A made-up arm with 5 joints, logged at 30 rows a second.
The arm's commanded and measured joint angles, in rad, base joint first. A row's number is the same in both.
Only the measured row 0 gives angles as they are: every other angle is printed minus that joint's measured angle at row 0.
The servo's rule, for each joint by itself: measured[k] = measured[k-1] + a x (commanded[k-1-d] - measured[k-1]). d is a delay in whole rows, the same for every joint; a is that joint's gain. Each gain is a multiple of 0.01, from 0.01 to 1. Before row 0 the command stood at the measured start. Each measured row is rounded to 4 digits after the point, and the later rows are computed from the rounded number. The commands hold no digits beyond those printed.
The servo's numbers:
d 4
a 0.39 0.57 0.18 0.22 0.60
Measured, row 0: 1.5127, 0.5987, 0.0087, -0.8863, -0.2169
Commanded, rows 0 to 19: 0.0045, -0.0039, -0.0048, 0.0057, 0.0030; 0.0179, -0.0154, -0.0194, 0.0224, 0.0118; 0.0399, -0.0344, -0.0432, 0.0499, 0.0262; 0.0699, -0.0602, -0.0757, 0.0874, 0.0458; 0.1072, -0.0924, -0.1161, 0.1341, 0.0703; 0.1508, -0.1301, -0.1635, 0.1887, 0.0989; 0.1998, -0.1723, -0.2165, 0.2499, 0.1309; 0.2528, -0.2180, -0.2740, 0.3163, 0.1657; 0.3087, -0.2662, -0.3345, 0.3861, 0.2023; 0.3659, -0.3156, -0.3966, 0.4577, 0.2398; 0.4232, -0.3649, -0.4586, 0.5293, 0.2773; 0.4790, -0.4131, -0.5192, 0.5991, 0.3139; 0.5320, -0.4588, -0.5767, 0.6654, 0.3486; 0.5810, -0.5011, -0.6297, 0.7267, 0.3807; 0.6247, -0.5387, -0.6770, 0.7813, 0.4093; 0.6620, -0.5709, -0.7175, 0.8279, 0.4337; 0.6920, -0.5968, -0.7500, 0.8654, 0.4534; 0.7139, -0.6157, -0.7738, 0.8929, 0.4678; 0.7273, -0.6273, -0.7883, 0.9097, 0.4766; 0.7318, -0.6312, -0.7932, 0.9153, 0.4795
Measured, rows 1 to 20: 0.0000, 0.0000, 0.0000, 0.0000, 0.0000; 0.0000, 0.0000, 0.0000, 0.0000, 0.0000; 0.0000, 0.0000, 0.0000, 0.0000, 0.0000; 0.0000, 0.0000, 0.0000, 0.0000, 0.0000; 0.0018, -0.0022, -0.0009, 0.0013, 0.0018; 0.0081, -0.0097, -0.0042, 0.0059, 0.0078; 0.0205, -0.0238, -0.0112, 0.0156, 0.0188; 0.0398, -0.0445, -0.0228, 0.0314, 0.0350; 0.0661, -0.0718, -0.0396, 0.0540, 0.0562; 0.0991, -0.1050, -0.0619, 0.0836, 0.0818; 0.1384, -0.1434, -0.0897, 0.1202, 0.1113; 0.1830, -0.1859, -0.1229, 0.1633, 0.1439; 0.2320, -0.2317, -0.1610, 0.2123, 0.1789; 0.2842, -0.2795, -0.2034, 0.2663, 0.2154; 0.3384, -0.3282, -0.2493, 0.3242, 0.2525; 0.3932, -0.3766, -0.2979, 0.3847, 0.2893; 0.4473, -0.4235, -0.3481, 0.4465, 0.3249; 0.4994, -0.4677, -0.3988, 0.5081, 0.3584; 0.5483, -0.5082, -0.4489, 0.5682, 0.3889; 0.5926, -0.5439, -0.4972, 0.6253, 0.4158
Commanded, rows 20 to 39: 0.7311, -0.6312, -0.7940, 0.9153, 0.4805; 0.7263, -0.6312, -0.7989, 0.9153, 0.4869; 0.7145, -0.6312, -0.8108, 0.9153, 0.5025; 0.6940, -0.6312, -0.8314, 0.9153, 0.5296; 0.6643, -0.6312, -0.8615, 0.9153, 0.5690; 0.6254, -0.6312, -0.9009, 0.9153, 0.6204; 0.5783, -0.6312, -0.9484, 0.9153, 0.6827; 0.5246, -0.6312, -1.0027, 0.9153, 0.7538; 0.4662, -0.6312, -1.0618, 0.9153, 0.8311; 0.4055, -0.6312, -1.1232, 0.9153, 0.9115; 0.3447, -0.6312, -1.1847, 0.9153, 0.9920; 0.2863, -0.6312, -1.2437, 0.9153, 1.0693; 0.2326, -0.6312, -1.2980, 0.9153, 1.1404; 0.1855, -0.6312, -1.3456, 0.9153, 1.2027; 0.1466, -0.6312, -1.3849, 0.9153, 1.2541; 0.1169, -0.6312, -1.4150, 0.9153, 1.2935; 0.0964, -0.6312, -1.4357, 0.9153, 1.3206; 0.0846, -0.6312, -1.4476, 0.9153, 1.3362; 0.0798, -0.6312, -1.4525, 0.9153, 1.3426; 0.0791, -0.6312, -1.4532, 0.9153, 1.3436
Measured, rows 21 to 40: 0.6314, -0.5741, -0.5427, 0.6781, 0.4384; 0.6636, -0.5978, -0.5843, 0.7254, 0.4560; 0.6884, -0.6146, -0.6210, 0.7659, 0.4684; 0.7053, -0.6241, -0.6520, 0.7988, 0.4751; 0.7154, -0.6281, -0.6776, 0.8244, 0.4783; 0.7197, -0.6299, -0.6994, 0.8444, 0.4835; 0.7177, -0.6306, -0.7195, 0.8600, 0.4949; 0.7085, -0.6309, -0.7396, 0.8722, 0.5157; 0.6913, -0.6311, -0.7615, 0.8817, 0.5477; 0.6656, -0.6312, -0.7866, 0.8891, 0.5913; 0.6316, -0.6312, -0.8157, 0.8949, 0.6461; 0.5899, -0.6312, -0.8494, 0.8994, 0.7107; 0.5417, -0.6312, -0.8876, 0.9029, 0.7829; 0.4886, -0.6312, -0.9300, 0.9056, 0.8601; 0.4325, -0.6312, -0.9758, 0.9077, 0.9392; 0.3755, -0.6312, -1.0240, 0.9094, 1.0173; 0.3198, -0.6312, -1.0733, 0.9107, 1.0912; 0.2674, -0.6312, -1.1223, 0.9117, 1.1581; 0.2203, -0.6312, -1.1696, 0.9125, 1.2157; 0.1800, -0.6312, -1.2138, 0.9131, 1.2624
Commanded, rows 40 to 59: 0.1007, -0.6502, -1.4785, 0.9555, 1.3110; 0.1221, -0.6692, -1.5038, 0.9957, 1.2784; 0.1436, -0.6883, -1.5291, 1.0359, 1.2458; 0.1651, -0.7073, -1.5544, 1.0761, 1.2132; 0.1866, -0.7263, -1.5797, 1.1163, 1.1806; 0.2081, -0.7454, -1.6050, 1.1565, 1.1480; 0.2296, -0.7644, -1.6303, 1.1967, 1.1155; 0.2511, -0.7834, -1.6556, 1.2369, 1.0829; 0.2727, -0.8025, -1.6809, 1.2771, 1.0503; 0.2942, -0.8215, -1.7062, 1.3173, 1.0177; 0.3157, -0.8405, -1.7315, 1.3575, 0.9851; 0.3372, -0.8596, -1.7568, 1.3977, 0.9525; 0.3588, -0.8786, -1.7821, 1.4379, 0.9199; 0.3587, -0.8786, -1.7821, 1.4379, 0.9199; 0.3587, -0.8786, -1.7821, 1.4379, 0.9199; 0.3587, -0.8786, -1.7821, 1.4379, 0.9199; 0.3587, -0.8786, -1.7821, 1.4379, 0.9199; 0.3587, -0.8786, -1.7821, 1.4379, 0.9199; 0.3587, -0.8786, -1.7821, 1.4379, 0.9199; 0.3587, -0.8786, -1.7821, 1.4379, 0.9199
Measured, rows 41 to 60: 0.1474, -0.6312, -1.2537, 0.9136, 1.2973; 0.1229, -0.6312, -1.2886, 0.9140, 1.3206; 0.1061, -0.6312, -1.3181, 0.9143, 1.3338; 0.0956, -0.6312, -1.3424, 0.9145, 1.3397; 0.0976, -0.6420, -1.3669, 0.9235, 1.3225; 0.1072, -0.6575, -1.3915, 0.9394, 1.2960; 0.1214, -0.6751, -1.4163, 0.9606, 1.2659; 0.1384, -0.6935, -1.4412, 0.9860, 1.2343; 0.1572, -0.7122, -1.4661, 1.0147, 1.2021; 0.1771, -0.7311, -1.4911, 1.0459, 1.1696; 0.1976, -0.7501, -1.5162, 1.0791, 1.1371; 0.2185, -0.7691, -1.5413, 1.1138, 1.1046; 0.2396, -0.7881, -1.5664, 1.1497, 1.0720; 0.2609, -0.8071, -1.5916, 1.1866, 1.0394; 0.2823, -0.8261, -1.6168, 1.2242, 1.0068; 0.3037, -0.8452, -1.6420, 1.2624, 0.9742; 0.3252, -0.8642, -1.6672, 1.3010, 0.9416; 0.3383, -0.8724, -1.6879, 1.3311, 0.9286; 0.3463, -0.8759, -1.7049, 1.3546, 0.9234; 0.3511, -0.8774, -1.7188, 1.3729, 0.9213
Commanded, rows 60 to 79: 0.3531, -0.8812, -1.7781, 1.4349, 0.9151; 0.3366, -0.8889, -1.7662, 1.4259, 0.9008; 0.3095, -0.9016, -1.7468, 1.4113, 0.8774; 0.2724, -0.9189, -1.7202, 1.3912, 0.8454; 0.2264, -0.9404, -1.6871, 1.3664, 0.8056; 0.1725, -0.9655, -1.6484, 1.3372, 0.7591; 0.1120, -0.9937, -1.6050, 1.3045, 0.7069; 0.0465, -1.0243, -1.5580, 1.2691, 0.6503; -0.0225, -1.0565, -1.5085, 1.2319, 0.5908; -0.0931, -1.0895, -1.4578, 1.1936, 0.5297; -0.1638, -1.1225, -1.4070, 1.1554, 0.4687; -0.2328, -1.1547, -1.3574, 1.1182, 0.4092; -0.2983, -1.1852, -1.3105, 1.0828, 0.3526; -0.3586, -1.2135, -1.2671, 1.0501, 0.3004; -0.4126, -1.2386, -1.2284, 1.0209, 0.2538; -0.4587, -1.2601, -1.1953, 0.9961, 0.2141; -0.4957, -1.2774, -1.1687, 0.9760, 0.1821; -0.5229, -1.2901, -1.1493, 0.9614, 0.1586; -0.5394, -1.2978, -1.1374, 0.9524, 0.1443; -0.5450, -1.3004, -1.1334, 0.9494, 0.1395
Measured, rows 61 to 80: 0.3541, -0.8781, -1.7302, 1.3872, 0.9205; 0.3559, -0.8784, -1.7395, 1.3984, 0.9201; 0.3570, -0.8785, -1.7472, 1.4071, 0.9200; 0.3577, -0.8786, -1.7535, 1.4139, 0.9199; 0.3559, -0.8801, -1.7579, 1.4185, 0.9170; 0.3484, -0.8851, -1.7594, 1.4201, 0.9073; 0.3332, -0.8945, -1.7571, 1.4182, 0.8894; 0.3095, -0.9084, -1.7505, 1.4123, 0.8630; 0.2771, -0.9266, -1.7391, 1.4022, 0.8286; 0.2363, -0.9488, -1.7228, 1.3879, 0.7869; 0.1878, -0.9744, -1.7016, 1.3696, 0.7389; 0.1327, -1.0028, -1.6758, 1.3475, 0.6857; 0.0722, -1.0334, -1.6457, 1.3221, 0.6288; 0.0077, -1.0654, -1.6119, 1.2938, 0.5693; -0.0592, -1.0979, -1.5750, 1.2634, 0.5089; -0.1269, -1.1303, -1.5358, 1.2315, 0.4491; -0.1937, -1.1616, -1.4952, 1.1988, 0.3912; -0.2580, -1.1912, -1.4541, 1.1661, 0.3367; -0.3183, -1.2182, -1.4135, 1.1342, 0.2870; -0.3731, -1.2421, -1.3742, 1.1038, 0.2433
